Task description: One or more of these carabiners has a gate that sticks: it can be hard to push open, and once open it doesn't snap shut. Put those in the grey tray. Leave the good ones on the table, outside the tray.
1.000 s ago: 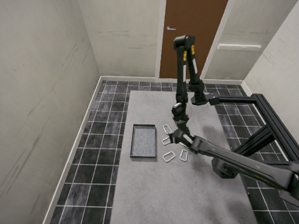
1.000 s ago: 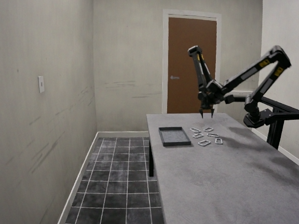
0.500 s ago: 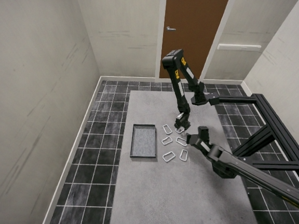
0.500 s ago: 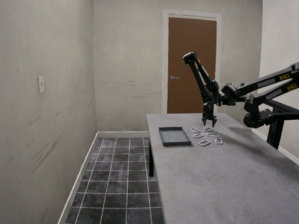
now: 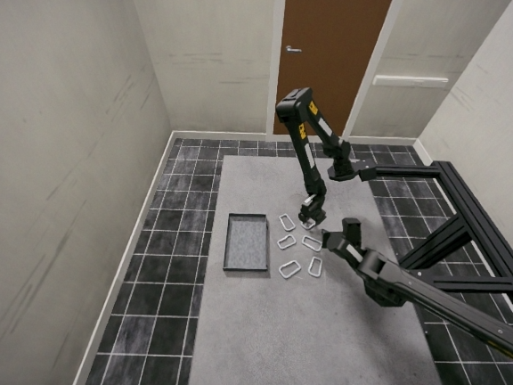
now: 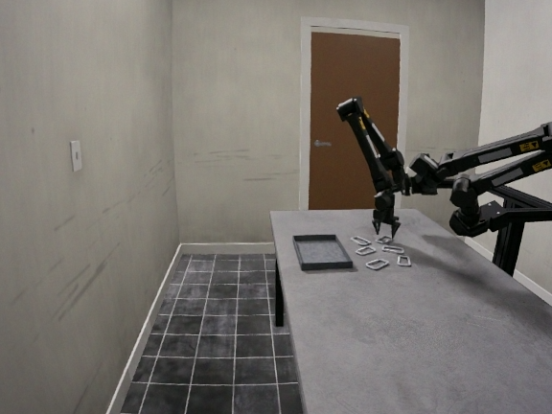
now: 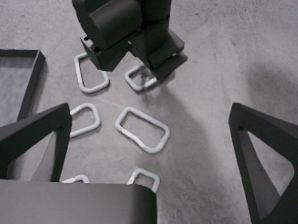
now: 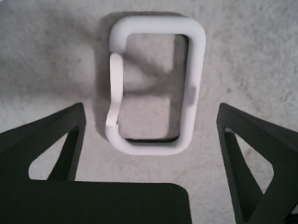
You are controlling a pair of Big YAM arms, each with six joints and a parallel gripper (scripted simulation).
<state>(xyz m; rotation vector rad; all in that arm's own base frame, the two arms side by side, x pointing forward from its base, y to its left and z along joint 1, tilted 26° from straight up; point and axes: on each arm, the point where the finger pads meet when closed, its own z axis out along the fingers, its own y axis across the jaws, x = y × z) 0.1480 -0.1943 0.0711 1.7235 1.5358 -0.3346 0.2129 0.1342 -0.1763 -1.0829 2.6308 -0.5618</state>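
Now: the grey tray 34 cm ahead of my right hand, 10 cm to the left of it and 2 cm below it.
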